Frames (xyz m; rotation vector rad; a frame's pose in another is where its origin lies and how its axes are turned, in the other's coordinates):
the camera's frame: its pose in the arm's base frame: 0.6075 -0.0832 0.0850 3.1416 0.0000 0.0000
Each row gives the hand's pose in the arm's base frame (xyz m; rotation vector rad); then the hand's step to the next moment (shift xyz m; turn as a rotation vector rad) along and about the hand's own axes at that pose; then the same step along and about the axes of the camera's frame.
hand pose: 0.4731 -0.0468 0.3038 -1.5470 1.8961 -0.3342
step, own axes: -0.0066 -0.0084 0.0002 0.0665 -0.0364 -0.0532
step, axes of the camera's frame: 0.0072 -0.0040 -0.0068 -0.0109 0.0832 -0.0391
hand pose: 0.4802 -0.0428 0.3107 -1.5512 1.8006 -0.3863
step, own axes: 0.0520 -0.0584 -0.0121 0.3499 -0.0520 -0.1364
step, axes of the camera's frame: 0.0335 0.0655 -0.0292 -0.0616 0.3737 -0.0163
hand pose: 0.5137 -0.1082 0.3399 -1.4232 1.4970 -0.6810
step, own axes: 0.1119 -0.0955 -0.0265 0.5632 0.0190 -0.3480
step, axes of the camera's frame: 0.0309 0.1299 -0.0672 -0.2592 0.6094 0.0106
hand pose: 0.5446 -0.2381 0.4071 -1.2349 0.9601 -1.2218
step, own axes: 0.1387 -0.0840 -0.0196 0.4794 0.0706 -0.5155
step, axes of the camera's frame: -0.0116 0.1334 -0.0935 -0.4278 0.5561 0.0910
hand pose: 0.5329 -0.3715 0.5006 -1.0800 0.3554 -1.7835
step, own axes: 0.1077 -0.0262 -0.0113 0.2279 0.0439 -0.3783
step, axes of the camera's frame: -0.0376 0.0818 -0.0656 -0.3035 0.2988 0.1248
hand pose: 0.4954 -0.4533 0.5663 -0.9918 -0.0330 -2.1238
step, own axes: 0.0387 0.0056 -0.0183 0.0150 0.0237 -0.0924
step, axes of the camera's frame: -0.0233 0.0345 -0.0113 -0.0495 0.0561 0.0610
